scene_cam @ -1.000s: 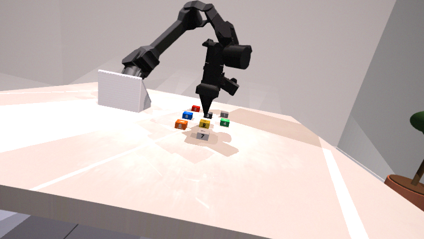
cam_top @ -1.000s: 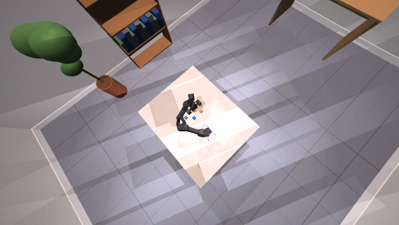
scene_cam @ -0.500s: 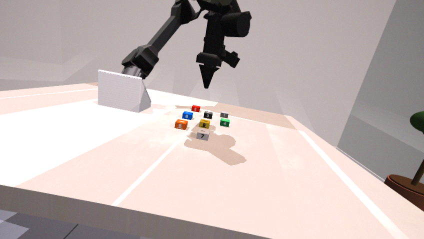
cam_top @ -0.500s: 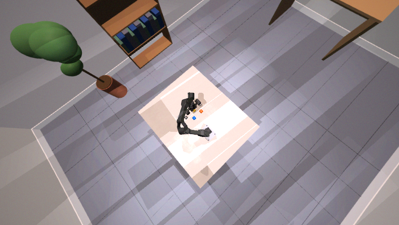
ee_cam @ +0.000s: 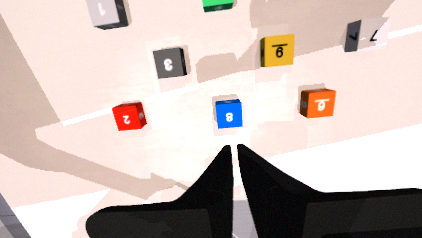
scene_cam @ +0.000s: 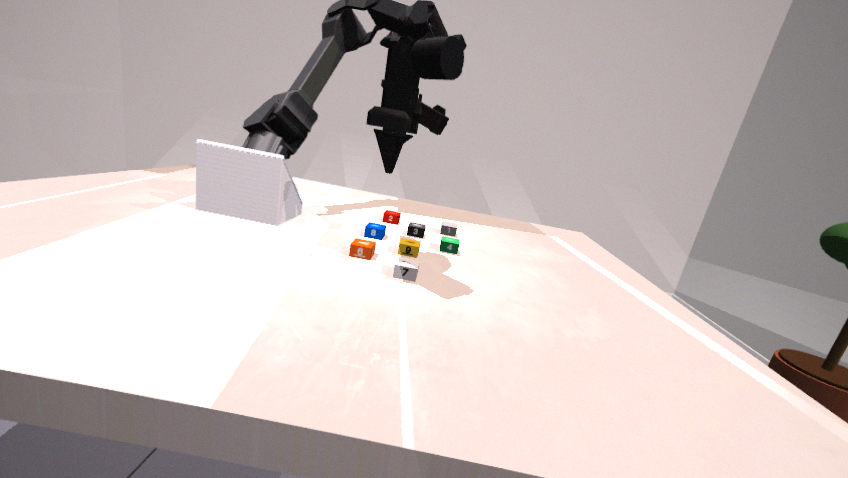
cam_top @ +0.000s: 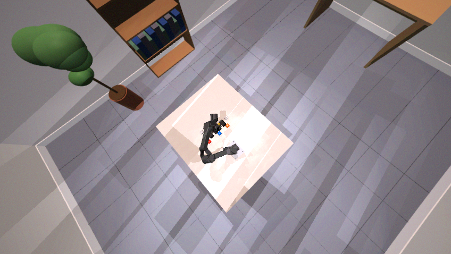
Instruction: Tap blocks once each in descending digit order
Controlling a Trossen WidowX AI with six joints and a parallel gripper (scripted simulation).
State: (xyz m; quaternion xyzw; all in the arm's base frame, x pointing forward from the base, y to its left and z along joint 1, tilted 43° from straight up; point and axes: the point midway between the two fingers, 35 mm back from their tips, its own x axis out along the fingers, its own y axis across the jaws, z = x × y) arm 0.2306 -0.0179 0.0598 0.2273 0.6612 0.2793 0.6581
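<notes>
Right now my gripper tip is 1 cm past the blue 8 block and 11 cm above it. Also, from my gripper tip: orange block: 12 cm to the right, 11 cm below; yellow 9 block: 7 cm ahead, 6 cm to the right, 11 cm below; black 3 block: 6 cm ahead, 6 cm to the left, 11 cm below.
</notes>
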